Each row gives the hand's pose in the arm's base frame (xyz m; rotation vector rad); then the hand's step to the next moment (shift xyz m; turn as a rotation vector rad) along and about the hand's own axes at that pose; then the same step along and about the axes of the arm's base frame.
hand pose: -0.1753 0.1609 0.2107 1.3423 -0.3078 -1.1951
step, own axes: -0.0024 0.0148 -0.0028 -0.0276 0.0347 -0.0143
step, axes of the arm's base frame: 0.0082 0.0003 0.0128 0.0158 0.0226 0.0376
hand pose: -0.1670 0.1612 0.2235 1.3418 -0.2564 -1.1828
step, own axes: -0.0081 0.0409 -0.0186 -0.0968 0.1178 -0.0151
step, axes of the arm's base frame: 0.0308 0.0090 0.0325 0.0276 0.0587 0.1388
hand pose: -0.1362 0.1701 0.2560 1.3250 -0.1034 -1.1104
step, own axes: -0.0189 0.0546 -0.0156 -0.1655 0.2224 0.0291
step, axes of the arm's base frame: 0.0317 0.0155 0.0484 0.0248 0.0581 0.2715
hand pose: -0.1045 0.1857 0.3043 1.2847 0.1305 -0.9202
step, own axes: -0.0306 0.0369 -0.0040 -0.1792 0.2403 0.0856
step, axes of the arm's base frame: 0.0056 0.0188 0.0439 0.0052 0.0164 0.3113
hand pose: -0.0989 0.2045 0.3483 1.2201 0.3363 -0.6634
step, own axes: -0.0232 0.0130 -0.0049 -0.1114 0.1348 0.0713
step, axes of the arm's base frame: -0.0091 0.0137 0.0215 -0.0079 -0.0095 0.1884
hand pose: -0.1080 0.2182 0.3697 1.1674 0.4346 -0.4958
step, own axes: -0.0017 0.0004 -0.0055 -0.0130 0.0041 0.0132
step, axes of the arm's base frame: -0.0015 0.0055 -0.0006 -0.0073 -0.0093 0.0148
